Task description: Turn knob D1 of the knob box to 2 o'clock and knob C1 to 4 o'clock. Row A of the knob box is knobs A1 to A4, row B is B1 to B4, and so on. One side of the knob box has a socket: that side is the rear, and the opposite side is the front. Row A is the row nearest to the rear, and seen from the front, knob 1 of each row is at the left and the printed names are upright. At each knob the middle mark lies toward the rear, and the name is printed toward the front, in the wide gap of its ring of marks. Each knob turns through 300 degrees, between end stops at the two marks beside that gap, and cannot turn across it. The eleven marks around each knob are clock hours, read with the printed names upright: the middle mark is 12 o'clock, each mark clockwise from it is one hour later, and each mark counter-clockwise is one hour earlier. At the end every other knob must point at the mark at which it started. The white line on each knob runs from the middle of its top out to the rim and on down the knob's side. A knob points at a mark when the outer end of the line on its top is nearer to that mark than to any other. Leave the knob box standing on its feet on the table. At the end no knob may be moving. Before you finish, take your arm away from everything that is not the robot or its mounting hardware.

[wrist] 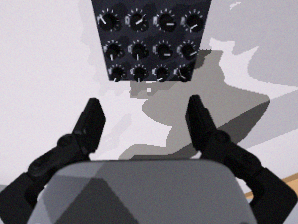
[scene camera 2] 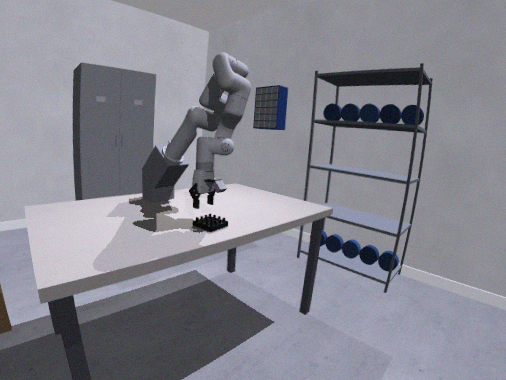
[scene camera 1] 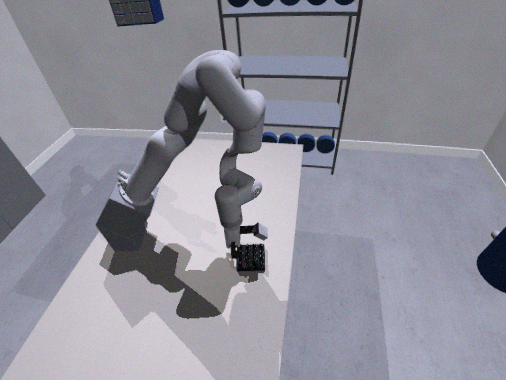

Path:
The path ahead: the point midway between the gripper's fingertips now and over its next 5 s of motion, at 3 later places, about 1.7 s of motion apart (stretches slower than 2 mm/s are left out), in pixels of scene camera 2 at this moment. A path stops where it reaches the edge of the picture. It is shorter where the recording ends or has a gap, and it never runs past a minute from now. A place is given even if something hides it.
My gripper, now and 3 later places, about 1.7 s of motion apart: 203, 206; 212, 206; 220, 210; 220, 218

